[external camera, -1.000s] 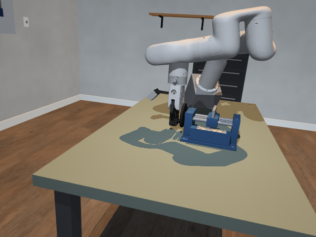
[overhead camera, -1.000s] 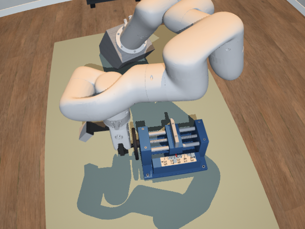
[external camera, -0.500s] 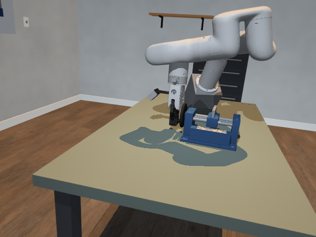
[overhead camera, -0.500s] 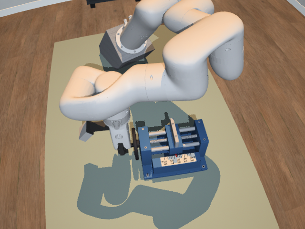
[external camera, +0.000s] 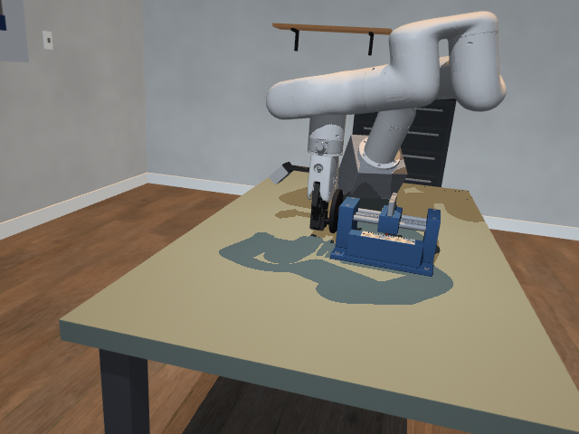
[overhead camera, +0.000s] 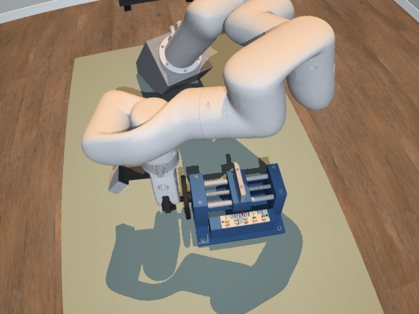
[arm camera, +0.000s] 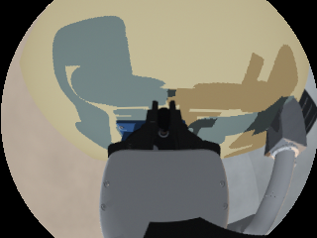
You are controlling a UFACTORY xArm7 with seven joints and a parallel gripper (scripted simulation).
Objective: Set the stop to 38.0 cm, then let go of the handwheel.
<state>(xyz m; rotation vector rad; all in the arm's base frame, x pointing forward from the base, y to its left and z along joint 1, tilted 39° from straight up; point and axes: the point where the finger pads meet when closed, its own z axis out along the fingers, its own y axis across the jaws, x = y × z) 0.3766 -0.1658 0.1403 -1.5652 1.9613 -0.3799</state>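
My hand is 10 mm short of the handwheel, 20 mm to the right of it and 10 mm below it. From my hand the other things lie so: stop plate: 50 mm ahead, 150 mm to the left, 50 mm above.
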